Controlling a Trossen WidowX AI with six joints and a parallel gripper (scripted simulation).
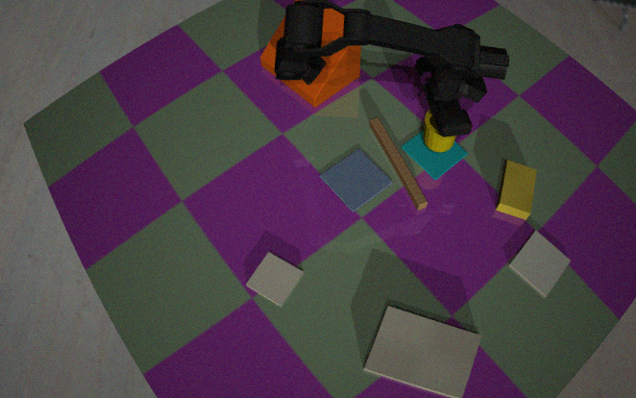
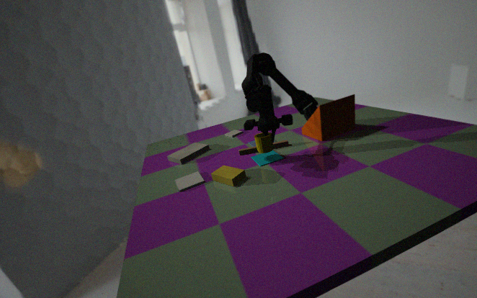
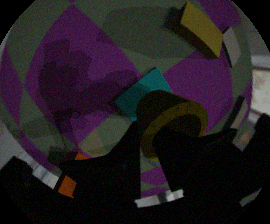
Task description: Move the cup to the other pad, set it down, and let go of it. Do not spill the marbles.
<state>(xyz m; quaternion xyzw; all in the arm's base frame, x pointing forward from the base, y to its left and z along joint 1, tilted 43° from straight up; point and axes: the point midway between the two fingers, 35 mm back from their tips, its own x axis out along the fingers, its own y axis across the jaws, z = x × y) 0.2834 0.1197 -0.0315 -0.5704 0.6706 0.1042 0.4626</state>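
Now: the cyan pad 2 cm ahead of my gripper tip, 2 cm to the right of it and 8 cm below it. From my gripper tip the other things lie so: yellow cup 2 cm ahead, 2 cm to the right; wooden bar 10 cm to the right, 7 cm below.
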